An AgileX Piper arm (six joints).
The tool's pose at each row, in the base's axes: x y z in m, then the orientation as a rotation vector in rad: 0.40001, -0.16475, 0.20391, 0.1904, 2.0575, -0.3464; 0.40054, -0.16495, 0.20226, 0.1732, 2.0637, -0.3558; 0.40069, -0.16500, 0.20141, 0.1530, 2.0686, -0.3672; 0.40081, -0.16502, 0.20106, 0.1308, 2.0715, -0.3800; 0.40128, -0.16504, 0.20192, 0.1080, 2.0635, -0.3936; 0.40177, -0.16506, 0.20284, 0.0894, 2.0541, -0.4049; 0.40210, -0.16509, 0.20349, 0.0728, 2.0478, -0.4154; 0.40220, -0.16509, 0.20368, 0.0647, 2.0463, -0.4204; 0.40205, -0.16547, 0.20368, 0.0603, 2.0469, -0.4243; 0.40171, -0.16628, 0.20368, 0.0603, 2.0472, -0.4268; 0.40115, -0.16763, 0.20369, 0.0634, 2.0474, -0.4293; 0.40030, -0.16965, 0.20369, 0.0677, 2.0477, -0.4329; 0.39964, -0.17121, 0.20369, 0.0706, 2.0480, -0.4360; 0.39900, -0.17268, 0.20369, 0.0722, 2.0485, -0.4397; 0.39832, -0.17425, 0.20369, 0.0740, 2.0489, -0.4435; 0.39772, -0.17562, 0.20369, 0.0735, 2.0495, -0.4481
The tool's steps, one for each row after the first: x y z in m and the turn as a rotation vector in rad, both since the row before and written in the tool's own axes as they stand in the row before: 0.00118, 0.00023, 0.00126, -0.0009, 0.0035, -0.0170; 0.00066, 0.00015, 0.00053, -0.0006, 0.0019, -0.0197; 0.00024, 0.00008, 0.00027, -0.0003, -0.0002, -0.0214; -0.00098, -0.00009, -0.00001, 0.0011, -0.0107, -0.0205; -0.00104, -0.00012, -0.00001, 0.0014, -0.0114, -0.0165; -0.00072, -0.00011, 0.00000, 0.0013, -0.0080, -0.0153; -0.00021, -0.00003, 0.00000, 0.0003, -0.0023, -0.0076; 0.00012, -0.00039, 0.00000, 0.0008, 0.0002, -0.0049; 0.00028, -0.00083, -0.00002, 0.0017, 0.0005, -0.0011; 0.00045, -0.00139, -0.00004, 0.0030, 0.0009, 0.0010; 0.00069, -0.00208, -0.00005, 0.0043, 0.0013, 0.0014; 0.00053, -0.00161, -0.00004, 0.0033, 0.0011, 0.0006; 0.00051, -0.00152, -0.00004, 0.0032, 0.0011, -0.0006; 0.00055, -0.00162, -0.00004, 0.0034, 0.0011, -0.0005; 0.00048, -0.00142, -0.00003, 0.0030, 0.0009, -0.0025
